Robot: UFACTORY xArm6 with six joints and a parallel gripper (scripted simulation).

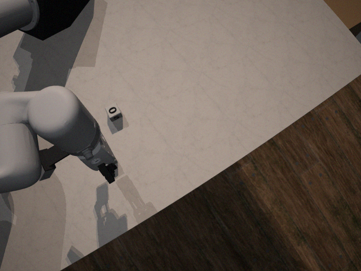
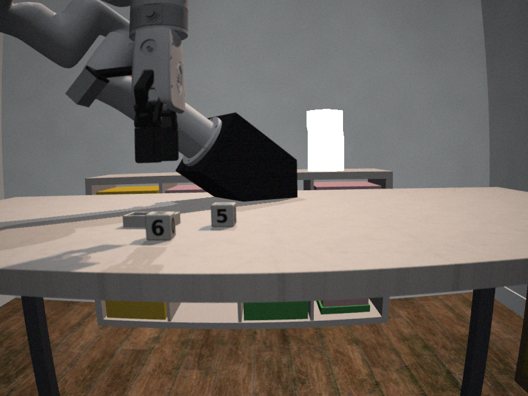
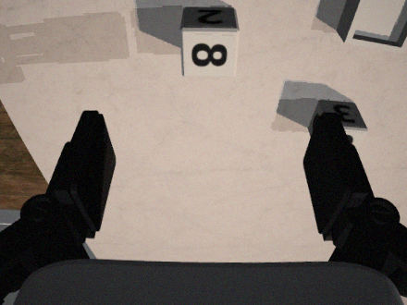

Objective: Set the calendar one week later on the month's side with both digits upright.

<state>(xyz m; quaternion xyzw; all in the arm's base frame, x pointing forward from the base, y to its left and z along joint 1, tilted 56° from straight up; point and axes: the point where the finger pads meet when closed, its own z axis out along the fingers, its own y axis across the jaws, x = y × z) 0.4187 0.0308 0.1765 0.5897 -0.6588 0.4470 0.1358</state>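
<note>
Right now the white cube is 9 cm below my hand. Also, from my hand: grey tray (12 cm behind, 1 cm to the right, 10 cm below).
</note>
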